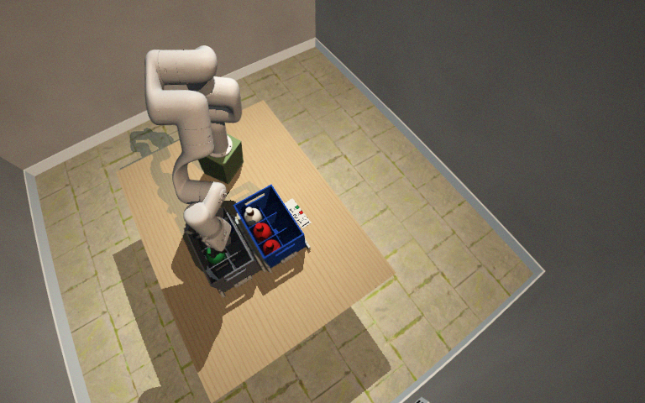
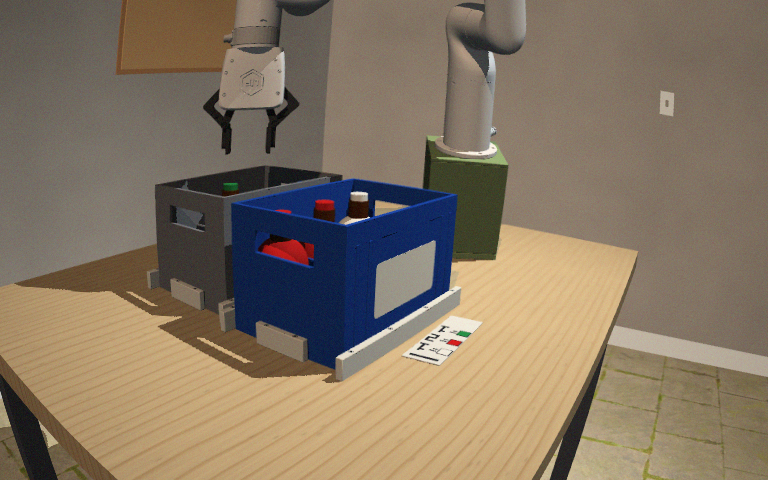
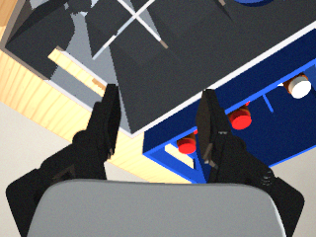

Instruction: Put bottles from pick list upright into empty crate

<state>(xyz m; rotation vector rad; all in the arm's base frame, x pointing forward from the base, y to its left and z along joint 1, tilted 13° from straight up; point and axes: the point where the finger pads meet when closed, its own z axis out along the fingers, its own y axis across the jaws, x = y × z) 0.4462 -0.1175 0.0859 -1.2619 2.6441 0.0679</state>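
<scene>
My gripper is now 150 mm above the green-label bottle, 80 mm to the left of it and 30 mm past it. Also, from my hand: red bottle 150 mm below, 130 mm to the left, 40 mm behind; grey crate 160 mm below, 40 mm to the right, 30 mm behind; blue-label bottle 150 mm below, 130 mm behind, 10 mm to the right.
</scene>
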